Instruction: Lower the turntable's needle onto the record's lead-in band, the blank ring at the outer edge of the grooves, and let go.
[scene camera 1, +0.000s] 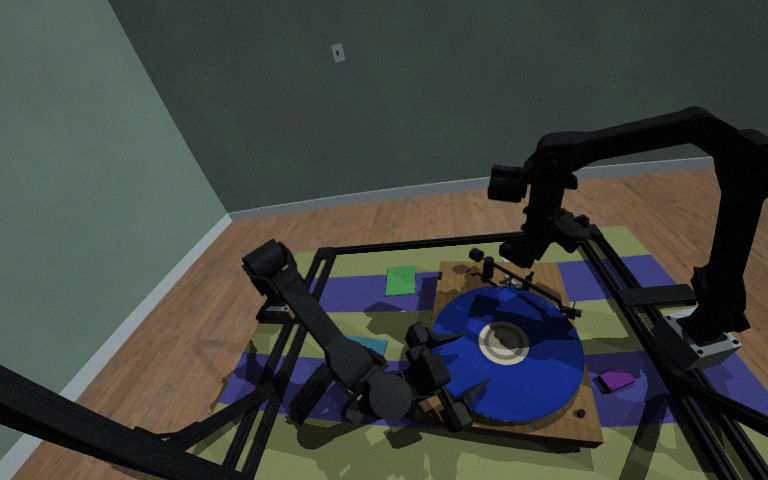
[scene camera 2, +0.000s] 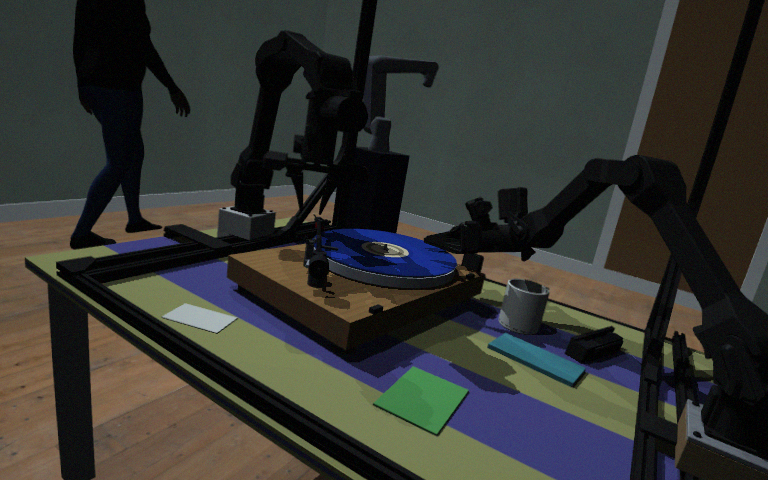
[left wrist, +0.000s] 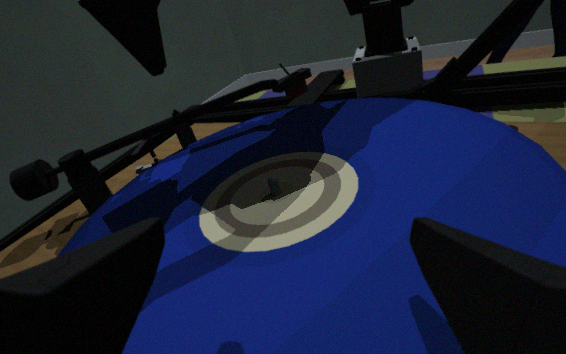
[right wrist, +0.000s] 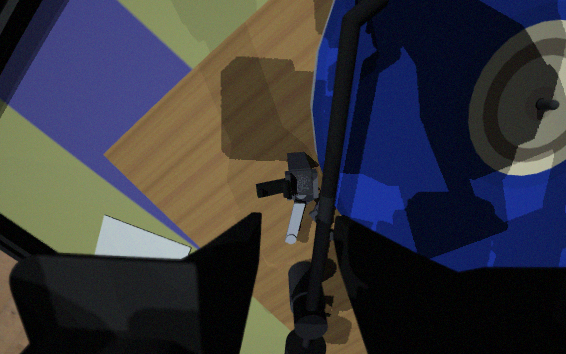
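Where they show: left gripper, fingertip midpoint: (scene camera 1: 474, 356) (scene camera 2: 424, 239) (left wrist: 290, 230); right gripper, fingertip midpoint: (scene camera 1: 532, 263) (scene camera 2: 310, 213) (left wrist: 160, 71) (right wrist: 297, 224); left arm's base, origin of the base link: (scene camera 2: 733, 433); right arm's base, origin of the base link: (scene camera 1: 700, 329) (scene camera 2: 248, 210) (left wrist: 385, 48).
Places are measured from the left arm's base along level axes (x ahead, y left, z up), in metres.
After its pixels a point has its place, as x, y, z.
The blue record (scene camera 1: 532, 390) @[0.649, -0.240, 0.028] (scene camera 2: 421, 263) @[0.519, -0.132, 0.028] (left wrist: 310, 295) @[0.547, -0.192, 0.028] (right wrist: 395, 110) @[0.676, -0.067, 0.028] lies on the wooden turntable (scene camera 1: 589, 433) @[0.735, -0.303, 0.000] (scene camera 2: 288, 283) @[0.634, 0.109, 0.000] (right wrist: 200, 125) @[0.757, 0.037, 0.000]. The black tonearm (scene camera 1: 531, 288) (left wrist: 135, 133) @[0.648, 0.023, 0.057] (right wrist: 340, 115) @[0.706, -0.036, 0.061] passes over the record's edge, its shadow beside it. Its head (scene camera 1: 572, 311) @[0.753, -0.096, 0.060] (left wrist: 296, 82) @[0.749, -0.098, 0.053] is near the outer edge; whether the needle touches is unclear. My right gripper (right wrist: 297, 224) @[0.693, 0.009, 0.098] (scene camera 2: 311, 208) @[0.693, 0.009, 0.098] is partly open and empty above the tonearm; in the right wrist view the tube passes between the fingertips, nearer the right-hand one. My left gripper (scene camera 1: 474, 358) @[0.550, -0.190, 0.060] (left wrist: 290, 230) @[0.550, -0.190, 0.060] is wide open and empty over the record's side.
A cue lever (right wrist: 295, 222) @[0.657, 0.037, 0.016] stands beside the tonearm. A green square (scene camera 1: 400, 280) @[0.350, 0.122, -0.062] (scene camera 2: 421, 399) @[0.348, 0.134, -0.062], a teal slab (scene camera 2: 535, 359) @[0.261, -0.104, -0.057], a grey mug (scene camera 2: 523, 305) @[0.324, -0.196, -0.006], a black object (scene camera 2: 594, 344) @[0.188, -0.206, -0.034], a white card (scene camera 2: 199, 317) @[0.717, 0.218, -0.063] (right wrist: 140, 241) @[0.726, 0.205, -0.063] and a magenta block (scene camera 1: 616, 379) @[0.841, -0.190, -0.050] lie around the turntable.
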